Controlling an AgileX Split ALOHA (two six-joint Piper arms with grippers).
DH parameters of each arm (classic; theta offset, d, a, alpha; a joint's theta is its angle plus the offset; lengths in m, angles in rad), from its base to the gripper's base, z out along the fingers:
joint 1: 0 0.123 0 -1.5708
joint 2: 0.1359 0 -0.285 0
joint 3: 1.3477 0 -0.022 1.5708
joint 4: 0 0.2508 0 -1.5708
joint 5: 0 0 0.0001 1.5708
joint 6: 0 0.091 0 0
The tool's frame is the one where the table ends.
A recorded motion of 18 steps. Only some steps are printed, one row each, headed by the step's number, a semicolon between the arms.
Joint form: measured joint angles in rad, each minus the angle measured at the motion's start. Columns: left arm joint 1, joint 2, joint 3, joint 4, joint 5, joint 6; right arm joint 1, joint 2, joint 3, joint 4, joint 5, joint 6.
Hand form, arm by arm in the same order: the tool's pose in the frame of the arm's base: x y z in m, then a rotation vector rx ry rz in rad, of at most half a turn. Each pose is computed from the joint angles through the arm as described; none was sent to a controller.
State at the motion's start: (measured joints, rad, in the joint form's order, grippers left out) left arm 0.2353 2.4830 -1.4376 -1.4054 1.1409 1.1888; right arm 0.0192 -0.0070 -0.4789 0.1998 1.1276 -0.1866
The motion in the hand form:
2: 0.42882 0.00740 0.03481 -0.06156 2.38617 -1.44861; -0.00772 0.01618 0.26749 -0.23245 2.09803 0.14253
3: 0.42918 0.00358 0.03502 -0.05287 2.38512 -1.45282; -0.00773 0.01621 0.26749 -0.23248 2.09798 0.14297
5: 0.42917 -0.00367 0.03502 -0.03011 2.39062 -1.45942; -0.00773 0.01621 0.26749 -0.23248 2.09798 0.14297
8: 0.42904 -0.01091 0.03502 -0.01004 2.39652 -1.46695; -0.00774 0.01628 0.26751 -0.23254 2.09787 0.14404
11: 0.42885 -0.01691 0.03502 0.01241 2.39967 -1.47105; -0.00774 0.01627 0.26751 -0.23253 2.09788 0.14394
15: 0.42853 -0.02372 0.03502 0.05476 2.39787 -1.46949; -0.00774 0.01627 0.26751 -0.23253 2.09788 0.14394
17: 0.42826 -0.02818 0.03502 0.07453 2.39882 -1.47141; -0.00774 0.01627 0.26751 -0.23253 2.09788 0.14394
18: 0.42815 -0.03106 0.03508 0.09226 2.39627 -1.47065; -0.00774 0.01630 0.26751 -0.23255 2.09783 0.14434
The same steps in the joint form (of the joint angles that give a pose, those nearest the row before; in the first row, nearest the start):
2: -0.0260 0.0000 0.0000 -0.0185 0.0000 0.0078; 0.0000 0.0000 0.0000 0.0000 0.0000 0.0000
3: -0.0349 0.0000 0.0000 -0.0230 0.0000 0.0101; 0.0000 0.0000 0.0000 0.0004 0.0000 0.0000
5: -0.0518 0.0000 0.0000 -0.0229 0.0000 0.0122; 0.0000 0.0000 0.0000 0.0004 0.0000 0.0000
8: -0.0687 0.0000 0.0000 -0.0229 0.0000 0.0121; 0.0000 0.0000 0.0000 0.0013 0.0000 0.0000
11: -0.0826 0.0000 0.0000 -0.0229 0.0000 0.0169; 0.0000 0.0000 0.0000 0.0011 0.0000 0.0000
15: -0.0985 0.0000 0.0000 -0.0229 0.0000 0.0363; 0.0000 0.0000 0.0000 0.0011 0.0000 0.0000
17: -0.1089 0.0000 0.0000 -0.0229 0.0000 0.0423; 0.0000 0.0000 0.0000 0.0011 0.0000 0.0000
18: -0.1157 0.0000 0.0000 -0.0242 0.0000 0.0517; 0.0000 0.0000 0.0000 0.0015 0.0000 0.0000

